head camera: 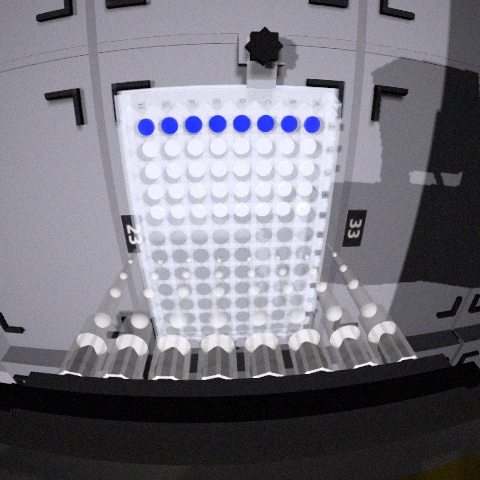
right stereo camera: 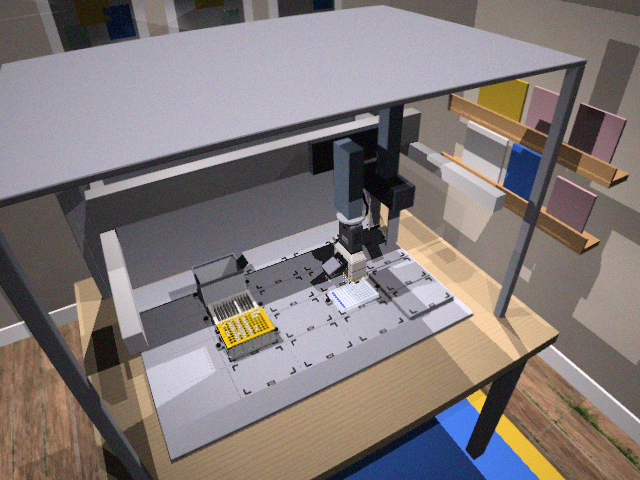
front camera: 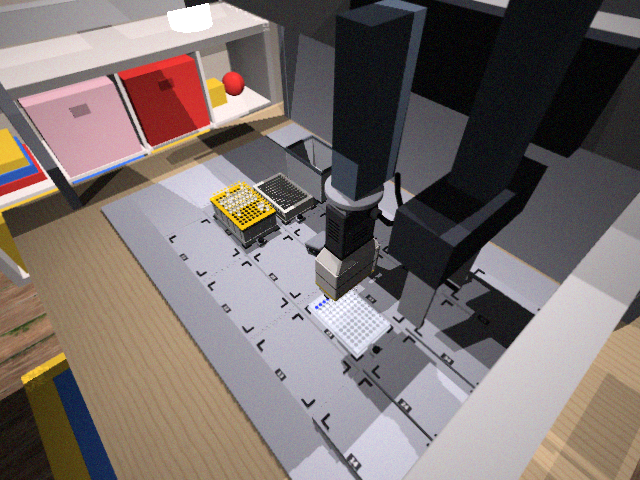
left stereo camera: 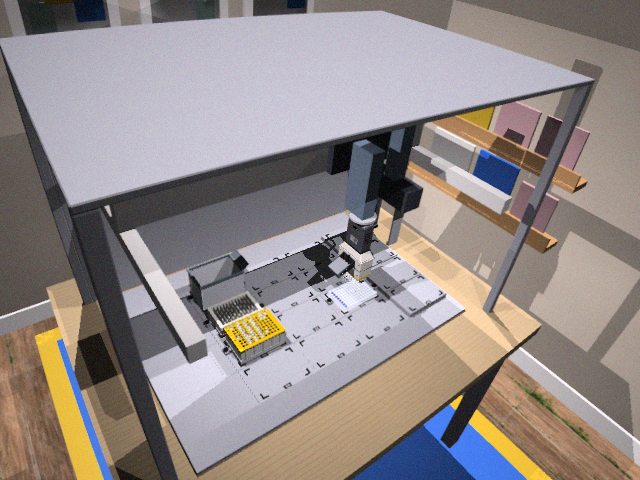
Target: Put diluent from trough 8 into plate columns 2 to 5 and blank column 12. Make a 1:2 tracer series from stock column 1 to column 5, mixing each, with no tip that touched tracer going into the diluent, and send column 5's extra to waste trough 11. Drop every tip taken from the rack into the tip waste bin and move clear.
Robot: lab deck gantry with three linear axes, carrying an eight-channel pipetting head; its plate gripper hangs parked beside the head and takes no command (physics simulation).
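The plate [front camera: 357, 352] [left stereo camera: 356, 294] [right stereo camera: 356, 294] lies flat on the deck. In the head view its column 1 [head camera: 217, 123] is blue and columns 2 to 5 hold pale discs; column 12 is hard to make out behind the tips. The pipetting head [front camera: 345, 266] [left stereo camera: 361, 260] [right stereo camera: 356, 264] carries a row of clear tips [head camera: 218, 345] above the plate's far-column side; tip height is unclear. The yellow tip rack [front camera: 242, 205] [left stereo camera: 254, 329] [right stereo camera: 246, 327] shows white tips and dark empty holes. The slotted trough block [front camera: 299, 208] stands beside it. The parked gripper's fingers cannot be made out.
The grey open-topped tip waste bin [front camera: 305, 173] [left stereo camera: 223, 286] [right stereo camera: 222, 289] stands behind the trough block. A black knob [head camera: 264, 46] sits by the plate's column 1 edge. A raised grey slab [left stereo camera: 413, 304] [right stereo camera: 416, 307] lies to the right of the plate.
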